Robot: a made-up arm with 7 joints. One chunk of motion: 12 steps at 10 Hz.
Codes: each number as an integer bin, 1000 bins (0 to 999) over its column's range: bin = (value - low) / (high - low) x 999, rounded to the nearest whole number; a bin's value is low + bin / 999 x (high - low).
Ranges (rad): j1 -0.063..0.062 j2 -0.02..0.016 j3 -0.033..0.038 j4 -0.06..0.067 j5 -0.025..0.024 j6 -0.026..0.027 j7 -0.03..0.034
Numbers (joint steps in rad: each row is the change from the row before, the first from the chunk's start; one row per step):
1: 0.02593 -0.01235 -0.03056 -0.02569 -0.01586 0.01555 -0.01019
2: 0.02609 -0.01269 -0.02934 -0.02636 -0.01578 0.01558 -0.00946
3: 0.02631 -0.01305 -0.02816 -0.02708 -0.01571 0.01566 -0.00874
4: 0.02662 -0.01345 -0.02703 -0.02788 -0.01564 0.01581 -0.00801
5: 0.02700 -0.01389 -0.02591 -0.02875 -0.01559 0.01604 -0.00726
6: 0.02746 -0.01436 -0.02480 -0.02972 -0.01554 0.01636 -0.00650
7: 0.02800 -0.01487 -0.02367 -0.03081 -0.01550 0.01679 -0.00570
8: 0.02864 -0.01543 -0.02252 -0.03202 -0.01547 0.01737 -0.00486
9: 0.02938 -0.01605 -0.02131 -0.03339 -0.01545 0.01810 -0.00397
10: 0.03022 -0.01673 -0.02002 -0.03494 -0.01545 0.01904 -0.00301
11: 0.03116 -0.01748 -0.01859 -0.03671 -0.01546 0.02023 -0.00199
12: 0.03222 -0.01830 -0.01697 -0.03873 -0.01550 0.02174 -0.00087
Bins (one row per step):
1: 711 212 34 270 186 783 309
2: 712 203 51 265 188 784 321
3: 714 193 68 259 189 785 332
4: 716 182 84 253 191 788 343
5: 719 170 100 246 192 792 355
6: 723 157 115 238 193 798 367
7: 727 142 131 230 194 807 379
8: 732 127 147 220 194 817 392
9: 738 110 164 209 195 831 406
10: 745 91 183 197 195 849 421
11: 753 70 203 183 194 871 437
12: 761 47 226 167 194 900 455

